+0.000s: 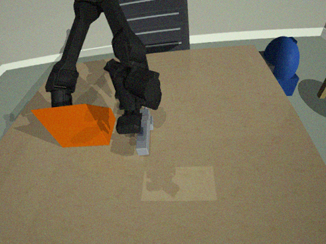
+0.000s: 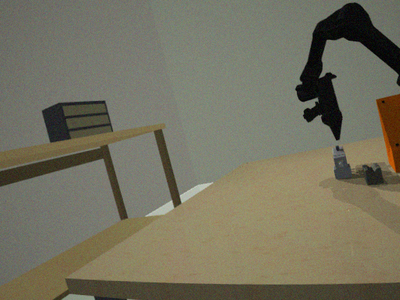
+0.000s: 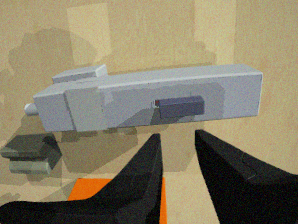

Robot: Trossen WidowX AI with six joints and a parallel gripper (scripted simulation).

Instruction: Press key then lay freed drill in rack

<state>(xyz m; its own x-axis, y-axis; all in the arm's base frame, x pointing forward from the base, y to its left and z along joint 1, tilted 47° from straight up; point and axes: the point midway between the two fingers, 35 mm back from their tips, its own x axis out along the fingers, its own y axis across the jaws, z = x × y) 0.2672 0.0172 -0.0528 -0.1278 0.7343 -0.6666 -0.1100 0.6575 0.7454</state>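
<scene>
The dark blue key lies 60 mm below my gripper tip, 10 mm to the right of it and 10 mm ahead of it. Round my gripper tip: drill 70 mm to the left, 60 mm below; rack 180 mm to the left, 90 mm below, 90 mm behind; long light grey block 60 mm below, 30 mm to the left.
</scene>
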